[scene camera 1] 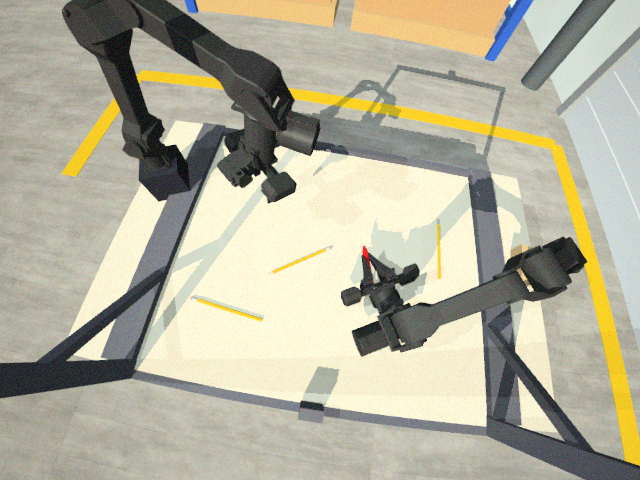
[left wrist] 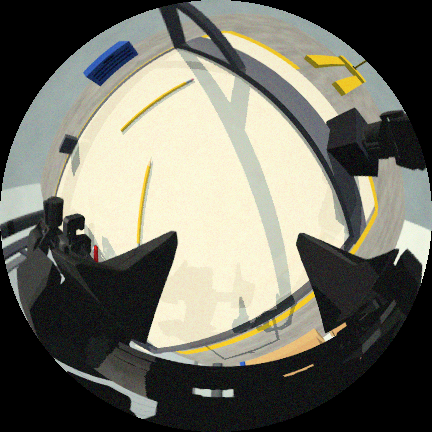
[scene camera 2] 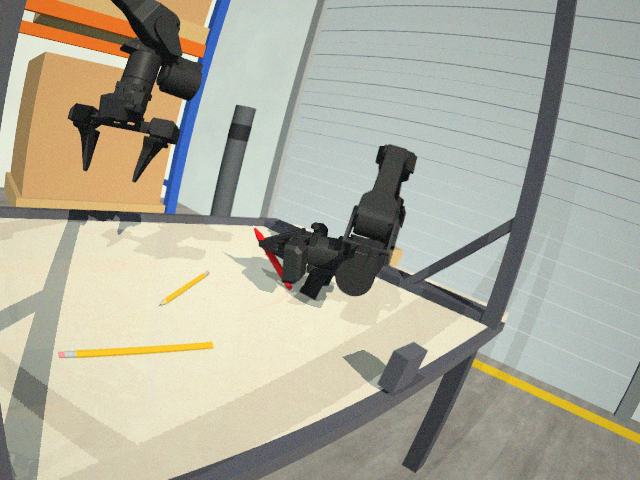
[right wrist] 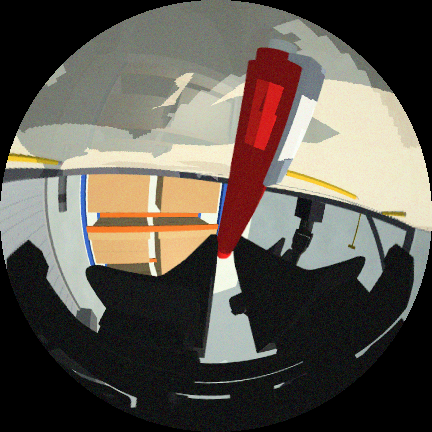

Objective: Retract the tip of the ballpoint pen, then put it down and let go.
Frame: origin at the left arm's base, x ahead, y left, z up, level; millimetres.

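Seen in the pictures: left gripper, fingertip midpoint: [scene camera 1: 258,189] [left wrist: 240,238] [scene camera 2: 108,176] [right wrist: 286,242]; right gripper, fingertip midpoint: [scene camera 1: 365,254] [scene camera 2: 260,242] [right wrist: 224,240]; left arm's base, link origin: [scene camera 1: 157,161] [left wrist: 368,140].
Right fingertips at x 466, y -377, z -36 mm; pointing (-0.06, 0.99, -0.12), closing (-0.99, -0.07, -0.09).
Note:
Offsets run from my right fingertips to a thing's top centre. Level surfaces: height alone.
The red ballpoint pen [scene camera 1: 365,252] [scene camera 2: 272,259] [left wrist: 96,253] [right wrist: 260,125] is tilted, with its clip and light grey button at the lower end, close to the table top @(71 mm down) [scene camera 1: 248,341] [scene camera 2: 268,403]. I cannot tell whether the button touches the table. A tiny pale point shows at its upper end in scene camera 2; whether it is the writing tip is too small to tell. My right gripper [scene camera 1: 367,256] [scene camera 2: 261,243] [right wrist: 224,240] is shut on the pen near its upper end. My left gripper [scene camera 2: 110,175] [left wrist: 240,238] is open and empty, high above the table's far left.
One yellow pencil @(62 mm down, 154 mm back, 46 mm left) [scene camera 1: 302,259] [scene camera 2: 186,288] [left wrist: 144,200] lies left of the pen. Another pencil @(64 mm down, 363 mm back, 31 mm right) [scene camera 1: 227,308] [scene camera 2: 136,350] [left wrist: 155,102] lies farther left, and a third pencil @(64 mm down, 242 mm ahead, 16 mm right) [scene camera 1: 439,253] lies to the right in scene camera 1. A dark block @(13 mm down, 217 mm back, 298 mm right) [scene camera 1: 311,410] [scene camera 2: 403,367] stands at the front edge.

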